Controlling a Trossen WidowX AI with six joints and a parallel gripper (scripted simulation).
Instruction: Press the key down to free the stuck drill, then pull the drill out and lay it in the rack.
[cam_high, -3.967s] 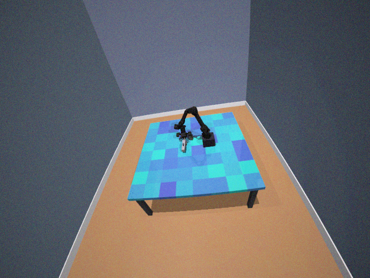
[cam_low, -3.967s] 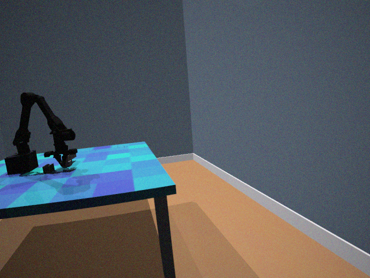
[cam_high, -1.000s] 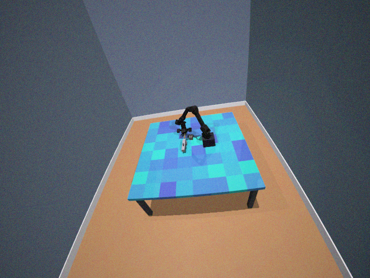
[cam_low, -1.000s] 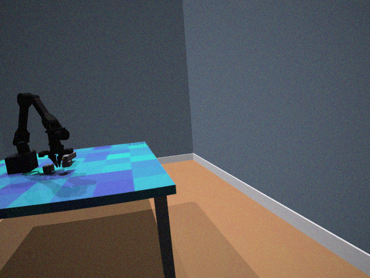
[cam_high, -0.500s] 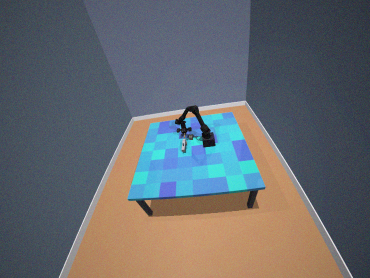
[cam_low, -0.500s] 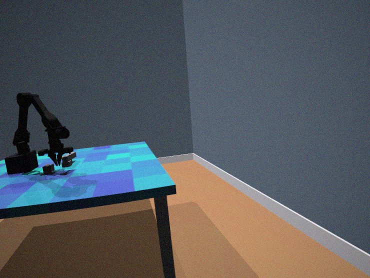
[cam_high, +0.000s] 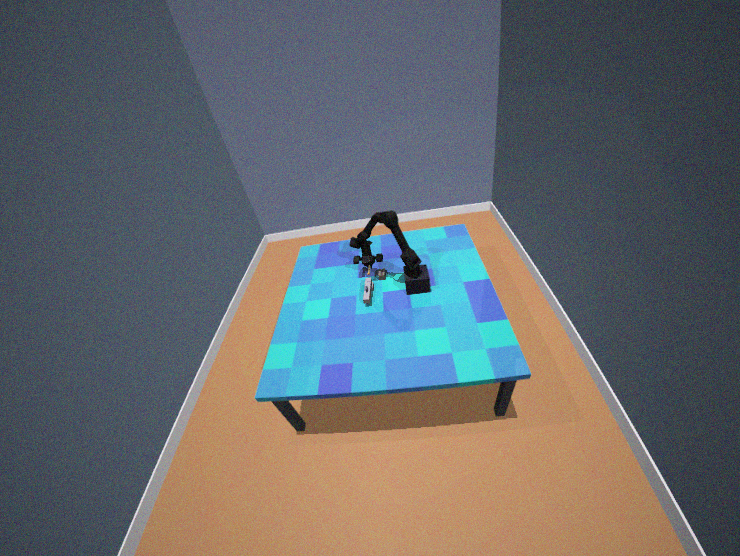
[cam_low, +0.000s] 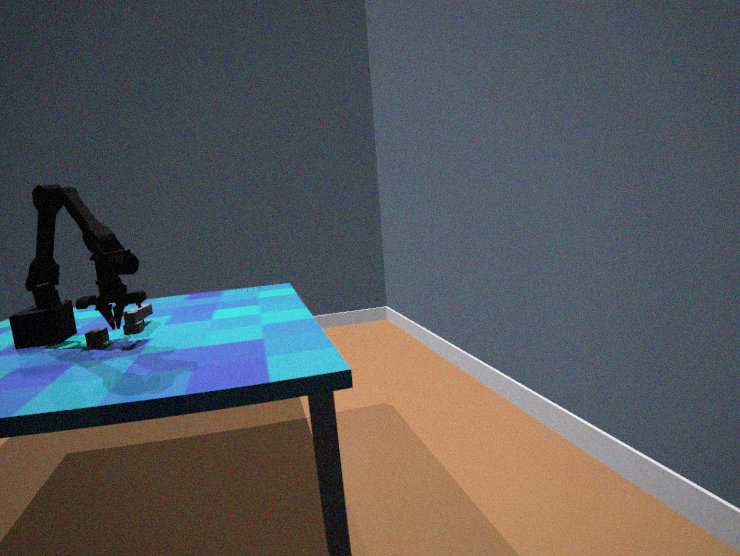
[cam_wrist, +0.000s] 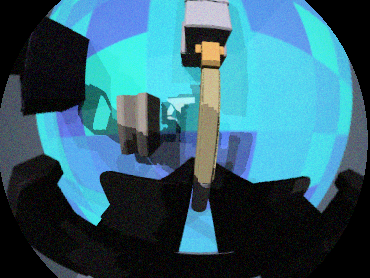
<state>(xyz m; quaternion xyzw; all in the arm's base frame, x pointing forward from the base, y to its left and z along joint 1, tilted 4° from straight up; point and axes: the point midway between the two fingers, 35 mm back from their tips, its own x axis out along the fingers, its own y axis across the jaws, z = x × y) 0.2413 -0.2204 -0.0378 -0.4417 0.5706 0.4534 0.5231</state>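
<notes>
The brown rack lies 70 mm behind my gripper tip, 50 mm to the left of it and 20 mm below it. Round my gripper tip: dark key 220 mm to the left, 40 mm ahead, 10 mm above; then pale grey block 190 mm to the left, 40 mm ahead, 10 mm below; then drill shank 40 mm to the left, 30 mm above, 10 mm ahead.
</notes>
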